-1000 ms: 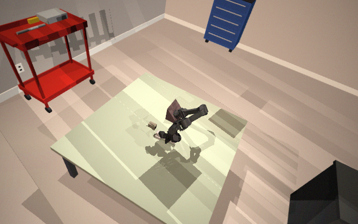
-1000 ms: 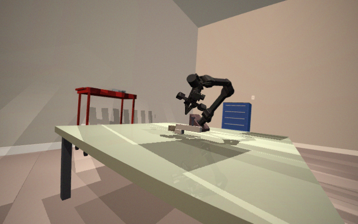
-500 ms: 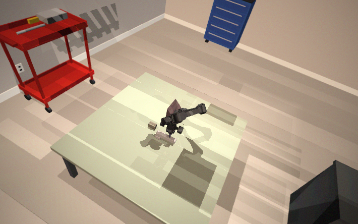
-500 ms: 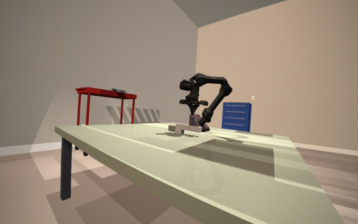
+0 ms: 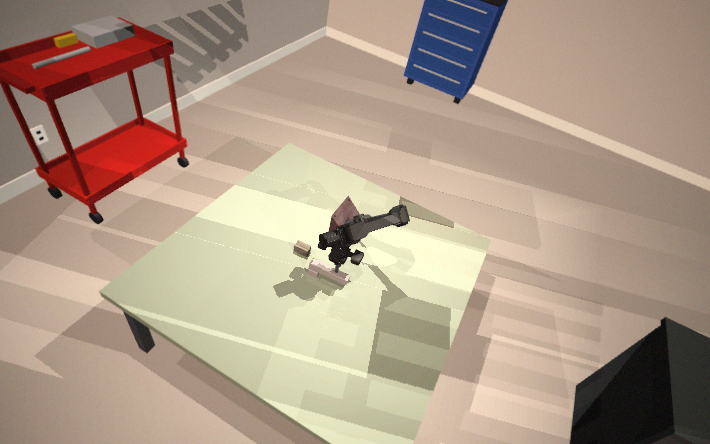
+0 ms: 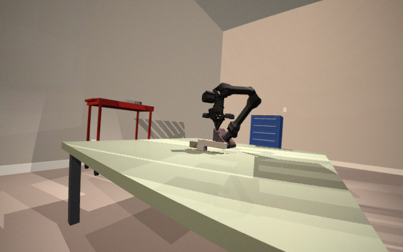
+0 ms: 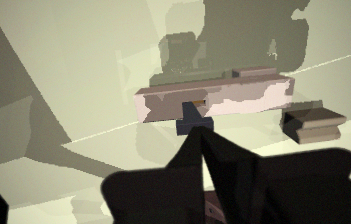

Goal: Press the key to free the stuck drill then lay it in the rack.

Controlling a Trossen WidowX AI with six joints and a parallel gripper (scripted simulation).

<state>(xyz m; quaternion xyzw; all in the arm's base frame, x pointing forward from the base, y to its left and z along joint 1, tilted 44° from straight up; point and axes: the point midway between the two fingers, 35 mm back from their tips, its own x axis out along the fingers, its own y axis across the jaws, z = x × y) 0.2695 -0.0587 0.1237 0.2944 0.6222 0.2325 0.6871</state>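
Now: the small dark key 40 mm below my gripper tip. The rest, counted from my gripper tip: drill 50 mm to the right, 80 mm below; rack 90 mm behind, 200 mm to the right, 110 mm below.
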